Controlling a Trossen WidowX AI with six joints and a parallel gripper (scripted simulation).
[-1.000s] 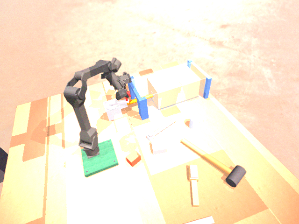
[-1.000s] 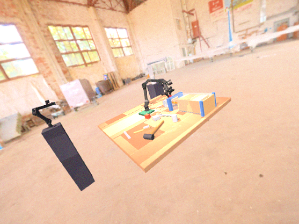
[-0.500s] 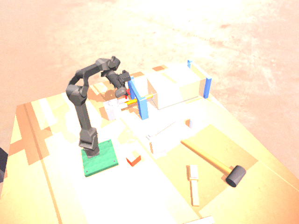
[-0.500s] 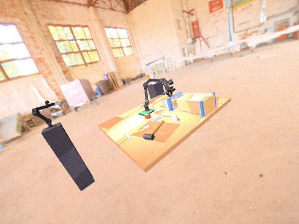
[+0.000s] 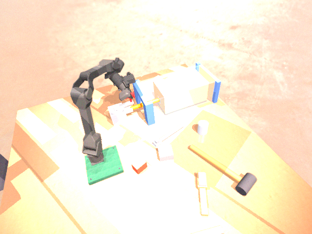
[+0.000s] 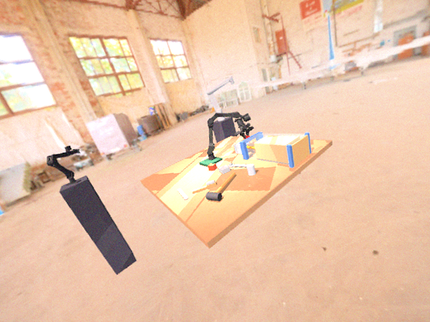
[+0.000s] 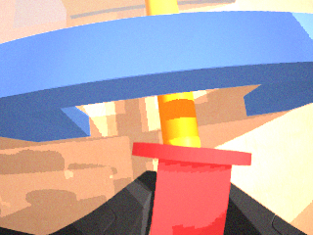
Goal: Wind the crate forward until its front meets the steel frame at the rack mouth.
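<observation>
My gripper tip is 5 cm past the white crank handle and 3 cm above it. From my gripper tip the other things lie so: blue steel frame 5 cm ahead, 1 cm to the right, 3 cm below; then hand winch 13 cm behind, 1 cm to the right, 10 cm below; then red grip 1 cm behind.
</observation>
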